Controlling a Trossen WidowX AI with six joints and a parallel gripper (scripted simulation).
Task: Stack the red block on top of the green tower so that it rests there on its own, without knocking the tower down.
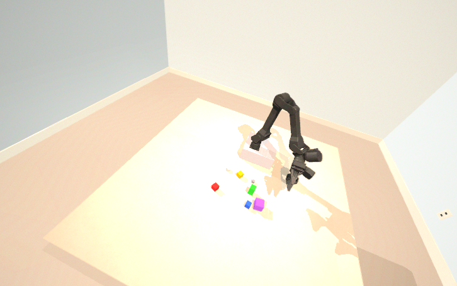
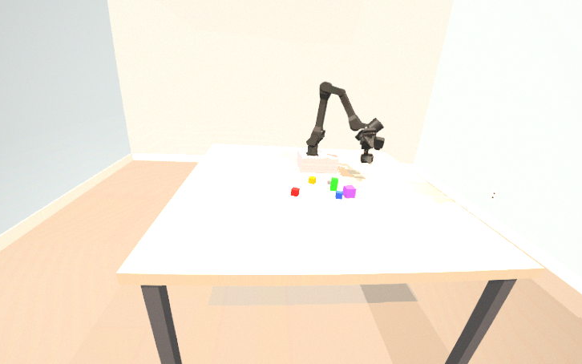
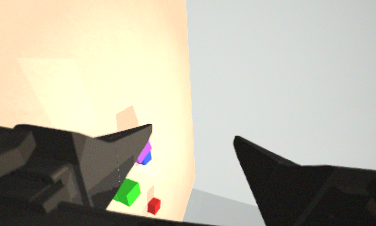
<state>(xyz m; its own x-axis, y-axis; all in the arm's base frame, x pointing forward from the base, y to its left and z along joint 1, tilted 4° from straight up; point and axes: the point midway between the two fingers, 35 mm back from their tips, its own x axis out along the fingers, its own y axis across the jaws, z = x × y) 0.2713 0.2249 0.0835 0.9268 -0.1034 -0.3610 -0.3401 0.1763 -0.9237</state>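
My gripper tip is 5 cm short of the red block, 35 cm to the left of it and 17 cm above it. From my gripper tip the other things lie so: small grey piece (9 cm behind, 16 cm to the right, 18 cm below); blue cube (7 cm ahead, 15 cm to the right, 17 cm below); larger purple cube (5 cm ahead, 10 cm to the right, 16 cm below).
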